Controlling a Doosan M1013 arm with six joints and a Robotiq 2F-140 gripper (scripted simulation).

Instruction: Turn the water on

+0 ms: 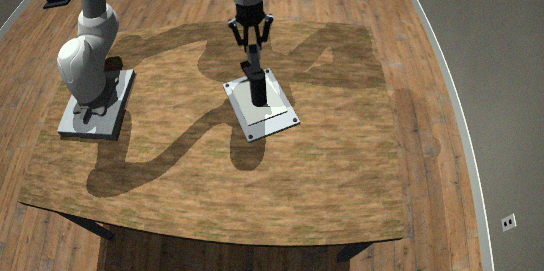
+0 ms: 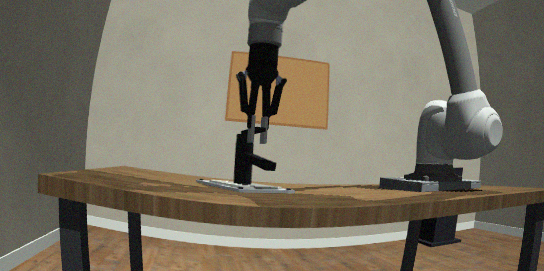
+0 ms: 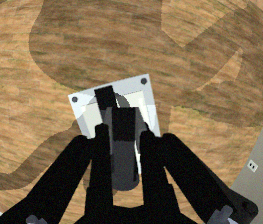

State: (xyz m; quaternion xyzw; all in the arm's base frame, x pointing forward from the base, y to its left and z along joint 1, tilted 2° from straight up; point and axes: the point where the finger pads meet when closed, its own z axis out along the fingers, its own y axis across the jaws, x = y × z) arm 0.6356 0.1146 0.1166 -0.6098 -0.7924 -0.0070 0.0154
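My hand is 3 cm to the left of the lever and 1 cm short of it. The rest, counted from my hand: black tap: 6 cm to the right, 6 cm below, 1 cm ahead.
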